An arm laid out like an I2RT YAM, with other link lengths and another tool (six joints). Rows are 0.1 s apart.
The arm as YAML. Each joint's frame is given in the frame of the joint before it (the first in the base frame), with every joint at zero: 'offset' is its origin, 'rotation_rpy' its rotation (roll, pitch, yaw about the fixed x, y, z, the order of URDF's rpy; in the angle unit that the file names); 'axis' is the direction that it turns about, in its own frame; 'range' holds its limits. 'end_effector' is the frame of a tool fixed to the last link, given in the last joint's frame.
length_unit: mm
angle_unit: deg
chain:
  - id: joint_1
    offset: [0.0, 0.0, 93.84]
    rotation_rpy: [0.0, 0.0, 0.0]
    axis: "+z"
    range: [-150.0, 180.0]
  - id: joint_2
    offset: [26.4, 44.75, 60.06]
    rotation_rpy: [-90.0, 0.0, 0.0]
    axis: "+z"
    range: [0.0, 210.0]
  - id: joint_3
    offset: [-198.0, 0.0, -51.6]
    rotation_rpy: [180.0, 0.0, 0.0]
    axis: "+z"
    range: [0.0, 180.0]
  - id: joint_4
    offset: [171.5, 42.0, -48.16]
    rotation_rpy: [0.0, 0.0, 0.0]
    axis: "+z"
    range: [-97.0, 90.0]
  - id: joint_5
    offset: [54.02, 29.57, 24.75]
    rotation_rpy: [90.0, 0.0, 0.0]
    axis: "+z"
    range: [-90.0, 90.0]
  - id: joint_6
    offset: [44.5, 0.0, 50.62]
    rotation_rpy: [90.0, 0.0, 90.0]
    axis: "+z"
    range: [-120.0, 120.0]
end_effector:
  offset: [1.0, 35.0, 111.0]
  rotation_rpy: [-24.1, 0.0, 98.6]
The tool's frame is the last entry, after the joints.
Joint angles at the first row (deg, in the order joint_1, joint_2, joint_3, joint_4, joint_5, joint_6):
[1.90, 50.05, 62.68, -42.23, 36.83, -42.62]
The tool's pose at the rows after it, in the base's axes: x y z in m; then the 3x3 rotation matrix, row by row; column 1 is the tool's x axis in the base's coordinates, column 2 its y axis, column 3 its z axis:
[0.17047 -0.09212 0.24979], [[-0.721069 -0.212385 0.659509], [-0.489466 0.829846 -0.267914], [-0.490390 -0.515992 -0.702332]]
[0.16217 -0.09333 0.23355], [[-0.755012 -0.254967 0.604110], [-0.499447 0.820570 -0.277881], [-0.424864 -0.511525 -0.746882]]
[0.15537 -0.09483 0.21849], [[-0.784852 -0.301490 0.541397], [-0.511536 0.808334 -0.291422], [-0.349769 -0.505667 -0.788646]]
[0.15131 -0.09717 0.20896], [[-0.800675 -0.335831 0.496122], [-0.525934 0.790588 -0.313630], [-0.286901 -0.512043 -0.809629]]
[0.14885 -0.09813 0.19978], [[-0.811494 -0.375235 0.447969], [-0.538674 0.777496 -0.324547], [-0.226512 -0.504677 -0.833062]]
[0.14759 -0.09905 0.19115], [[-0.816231 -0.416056 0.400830], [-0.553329 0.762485 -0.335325], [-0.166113 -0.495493 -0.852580]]
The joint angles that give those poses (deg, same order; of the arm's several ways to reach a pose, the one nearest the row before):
[1.89, 48.38, 59.37, -43.74, 37.29, -44.40]
[1.87, 47.44, 55.74, -44.93, 37.57, -45.38]
[1.84, 47.37, 52.47, -45.76, 38.00, -46.68]
[1.85, 47.34, 49.68, -45.26, 38.89, -48.55]
[1.87, 48.21, 47.75, -45.20, 39.18, -49.93]
[1.85, 49.40, 45.92, -44.68, 39.38, -51.55]

